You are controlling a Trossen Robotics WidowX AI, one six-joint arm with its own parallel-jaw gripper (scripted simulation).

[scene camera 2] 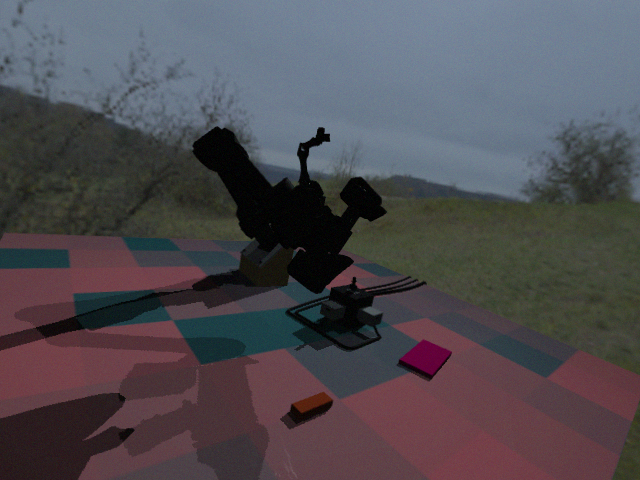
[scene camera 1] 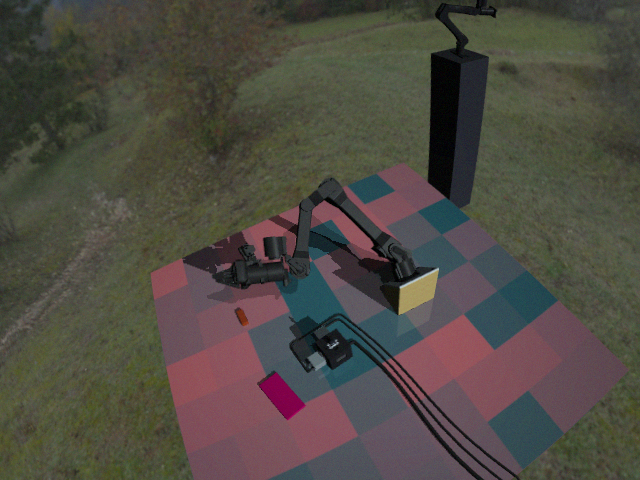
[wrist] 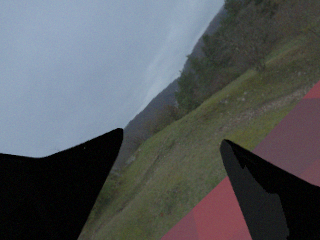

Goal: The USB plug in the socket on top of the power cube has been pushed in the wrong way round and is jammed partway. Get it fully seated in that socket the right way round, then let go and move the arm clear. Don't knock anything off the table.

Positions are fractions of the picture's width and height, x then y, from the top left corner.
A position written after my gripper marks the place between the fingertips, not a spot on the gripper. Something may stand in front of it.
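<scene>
With nothing in its grasp, my gripper (scene camera 2: 0.58,0.49) (scene camera 1: 0.33,0.58) (wrist: 0.54,0.58) is open. I also see a black power cube (scene camera 2: 0.55,0.63) and a flat magenta slab (scene camera 2: 0.67,0.75) (scene camera 1: 0.45,0.84). In the wrist view the slab is out of frame.
</scene>
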